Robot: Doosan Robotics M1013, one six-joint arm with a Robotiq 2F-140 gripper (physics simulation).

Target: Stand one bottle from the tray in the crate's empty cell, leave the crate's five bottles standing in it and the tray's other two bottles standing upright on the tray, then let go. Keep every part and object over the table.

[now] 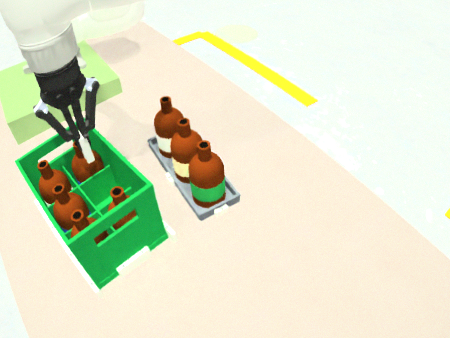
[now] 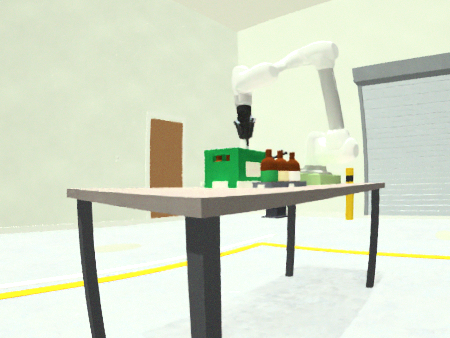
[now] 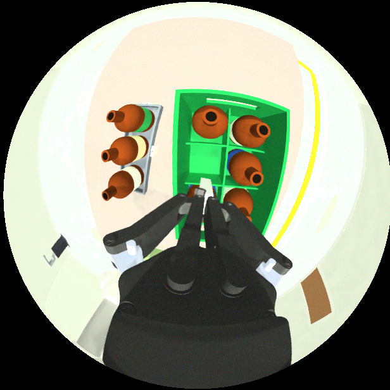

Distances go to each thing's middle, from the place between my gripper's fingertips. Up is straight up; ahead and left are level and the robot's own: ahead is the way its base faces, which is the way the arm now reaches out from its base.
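Labels:
Green-label bottle (image 1: 206, 169): 80 mm ahead of my hand, 220 mm to the left of it, 80 mm below it.

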